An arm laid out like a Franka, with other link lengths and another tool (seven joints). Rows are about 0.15 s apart.
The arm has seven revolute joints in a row. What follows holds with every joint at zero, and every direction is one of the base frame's. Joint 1 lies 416.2 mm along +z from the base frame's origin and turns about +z. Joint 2 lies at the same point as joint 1 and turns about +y. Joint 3 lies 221.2 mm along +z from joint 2 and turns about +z. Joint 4 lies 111.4 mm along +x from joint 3 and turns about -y. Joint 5 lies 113 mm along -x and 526.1 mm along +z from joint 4 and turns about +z. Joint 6 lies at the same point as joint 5 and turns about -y. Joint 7 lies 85.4 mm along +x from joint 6 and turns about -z. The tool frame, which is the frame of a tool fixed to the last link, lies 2 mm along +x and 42 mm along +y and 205.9 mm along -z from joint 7; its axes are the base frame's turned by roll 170, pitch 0 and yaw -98.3 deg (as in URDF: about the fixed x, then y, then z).
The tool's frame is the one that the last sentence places.
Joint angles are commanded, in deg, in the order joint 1, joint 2, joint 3, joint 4, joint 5, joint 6, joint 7. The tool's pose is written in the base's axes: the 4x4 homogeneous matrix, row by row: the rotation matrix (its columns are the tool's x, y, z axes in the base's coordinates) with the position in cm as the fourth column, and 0 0 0 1 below. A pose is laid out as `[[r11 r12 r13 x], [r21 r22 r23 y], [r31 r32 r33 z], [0 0 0 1]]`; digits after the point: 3 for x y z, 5 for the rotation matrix.
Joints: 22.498 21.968 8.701 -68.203 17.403 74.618 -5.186
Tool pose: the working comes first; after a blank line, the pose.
Where each joint sits with the arm in this pose, in the base's axes (m; each line is computed from the numbers above, not from the rounded line before):
joint 1: 0.0000 0.0000 0.4162
joint 2: 0.0000 0.0000 0.4162
joint 3: 0.0765 0.0317 0.6213
joint 4: 0.1644 0.0863 0.5801
joint 5: 0.6205 0.3483 0.6935
joint 6: 0.6205 0.3483 0.6935
joint 7: 0.6873 0.3971 0.6724
the tool: 0.5834 0.4625 0.5018

[[0.43304 -0.72569 -0.53465 58.343], [-0.83533 -0.54595 0.06444 46.250], [-0.33866 0.41871 -0.84261 50.181], [0 0 0 1]]
